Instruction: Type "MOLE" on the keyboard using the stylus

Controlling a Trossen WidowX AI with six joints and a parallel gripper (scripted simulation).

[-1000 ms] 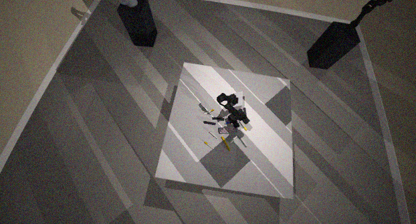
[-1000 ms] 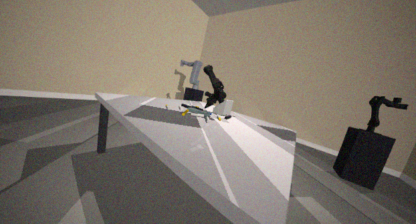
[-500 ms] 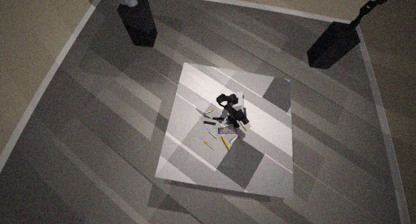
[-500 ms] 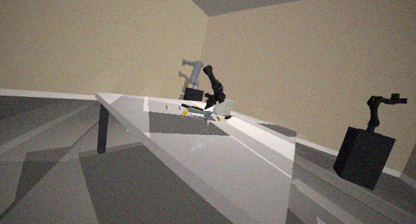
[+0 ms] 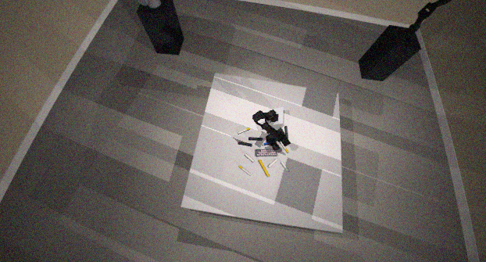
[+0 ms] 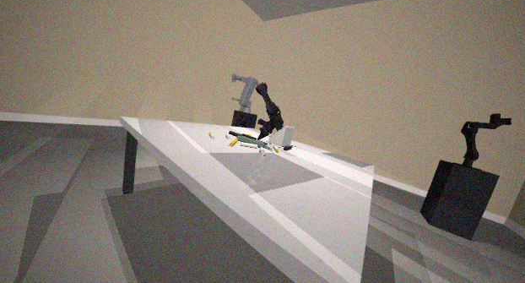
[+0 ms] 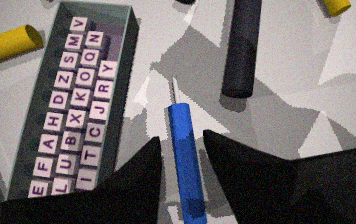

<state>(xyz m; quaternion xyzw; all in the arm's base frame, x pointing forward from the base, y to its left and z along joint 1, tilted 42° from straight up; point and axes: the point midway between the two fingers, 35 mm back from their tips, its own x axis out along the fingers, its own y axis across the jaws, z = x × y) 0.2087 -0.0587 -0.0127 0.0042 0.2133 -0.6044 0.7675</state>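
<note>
The blue stylus lies 20 mm below my gripper tip and 10 mm to the right of it. From my gripper tip the other things lie so: yellow pencil 220 mm ahead, 10 mm to the right, 10 mm below.
</note>
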